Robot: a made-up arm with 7 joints.
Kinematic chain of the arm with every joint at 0, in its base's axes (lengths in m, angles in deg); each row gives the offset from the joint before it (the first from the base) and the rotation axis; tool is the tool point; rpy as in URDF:
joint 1: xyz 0 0 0.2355 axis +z
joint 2: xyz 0 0 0 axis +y
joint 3: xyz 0 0 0.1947 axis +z
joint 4: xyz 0.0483 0 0 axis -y
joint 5: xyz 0.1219 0 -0.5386 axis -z
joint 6: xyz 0 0 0 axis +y
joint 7: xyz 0.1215 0 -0.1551 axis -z
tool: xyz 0 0 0 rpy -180 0 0
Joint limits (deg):
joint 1: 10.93..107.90
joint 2: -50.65..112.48
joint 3: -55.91..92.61
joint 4: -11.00..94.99
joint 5: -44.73..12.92
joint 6: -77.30..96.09
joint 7: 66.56..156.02
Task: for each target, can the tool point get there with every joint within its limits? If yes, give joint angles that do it. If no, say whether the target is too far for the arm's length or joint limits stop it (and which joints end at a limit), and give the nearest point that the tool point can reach.
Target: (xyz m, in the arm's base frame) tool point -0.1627 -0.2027 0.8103
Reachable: no: joint limits stop it (at a limit: joint 1, joint 2, joint 4, joint 6) | nearest point -0.2039 -0.1979 0.8758 | short by 0.078 m
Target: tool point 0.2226 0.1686 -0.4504
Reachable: yes | joints 33.89 66.35 4.89 67.80 -38.46 60.79 91.15
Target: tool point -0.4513 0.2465 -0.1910
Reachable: yes | joints 70.93 53.45 47.82 33.79 -17.12 -19.27 140.90
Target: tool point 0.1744 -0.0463 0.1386
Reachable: no: joint limits stop it (at a limit: joint 1, joint 3, joint 4, joint 5, joint 6) | nearest point 0.3311 -0.0378 0.0459 | short by 0.182 m
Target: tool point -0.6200 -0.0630 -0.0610
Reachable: yes | joints 95.01 43.01 72.11 49.27 6.46 50.91 139.19
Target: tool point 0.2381 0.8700 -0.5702
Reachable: no: too far | nearest point 0.1725 0.6304 -0.3483 | short by 0.333 m
